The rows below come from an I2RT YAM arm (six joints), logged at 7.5 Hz.
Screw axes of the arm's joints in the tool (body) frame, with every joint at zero. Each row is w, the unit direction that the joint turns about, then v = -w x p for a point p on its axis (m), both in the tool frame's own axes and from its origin. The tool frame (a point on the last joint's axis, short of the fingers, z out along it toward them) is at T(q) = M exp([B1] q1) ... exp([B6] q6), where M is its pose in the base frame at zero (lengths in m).
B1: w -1 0 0 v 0 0.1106 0
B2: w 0 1 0 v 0.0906 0 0.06
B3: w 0 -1 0 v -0.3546 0 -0.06
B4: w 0 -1 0 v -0.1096 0 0
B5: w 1 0 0 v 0 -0.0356 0
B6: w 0 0 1 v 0 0 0
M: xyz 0.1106 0 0.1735 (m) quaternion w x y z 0.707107 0 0.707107 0
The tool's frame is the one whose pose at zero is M.
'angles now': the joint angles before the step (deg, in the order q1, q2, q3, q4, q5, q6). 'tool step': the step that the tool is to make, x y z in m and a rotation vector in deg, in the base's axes. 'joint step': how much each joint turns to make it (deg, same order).
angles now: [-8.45, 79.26, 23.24, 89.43, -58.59, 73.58]
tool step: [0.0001, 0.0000, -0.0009, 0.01, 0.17, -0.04]
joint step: [0.01, 0.11, -0.10, -0.02, 0.03, -0.07]
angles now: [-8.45, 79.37, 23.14, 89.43, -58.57, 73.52]
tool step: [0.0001, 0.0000, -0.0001, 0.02, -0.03, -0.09]
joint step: [0.01, 0.03, 0.00, 0.00, 0.10, -0.07]
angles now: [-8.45, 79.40, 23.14, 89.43, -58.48, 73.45]
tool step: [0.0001, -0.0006, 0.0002, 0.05, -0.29, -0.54]
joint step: [-0.11, -0.02, 0.00, 0.00, 0.41, -0.30]
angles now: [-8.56, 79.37, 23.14, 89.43, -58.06, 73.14]
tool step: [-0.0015, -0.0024, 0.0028, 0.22, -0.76, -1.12]
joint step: [-0.59, -0.70, 0.01, -0.01, 0.63, -0.03]
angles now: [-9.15, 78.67, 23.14, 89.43, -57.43, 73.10]
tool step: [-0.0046, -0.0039, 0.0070, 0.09, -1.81, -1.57]
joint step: [-1.09, -1.85, 0.00, 0.00, 0.62, 0.09]
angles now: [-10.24, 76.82, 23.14, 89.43, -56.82, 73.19]
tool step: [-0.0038, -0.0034, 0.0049, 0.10, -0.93, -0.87]
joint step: [-1.02, -1.36, -0.01, 0.01, 0.04, 0.56]
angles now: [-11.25, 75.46, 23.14, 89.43, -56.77, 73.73]
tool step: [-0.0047, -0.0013, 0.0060, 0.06, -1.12, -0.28]
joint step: [-0.57, -1.68, 0.01, 0.01, -0.06, 0.74]
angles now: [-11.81, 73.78, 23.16, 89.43, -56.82, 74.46]
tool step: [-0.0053, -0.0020, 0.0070, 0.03, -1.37, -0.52]
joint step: [-0.81, -1.86, 0.11, 0.02, -0.02, 0.79]
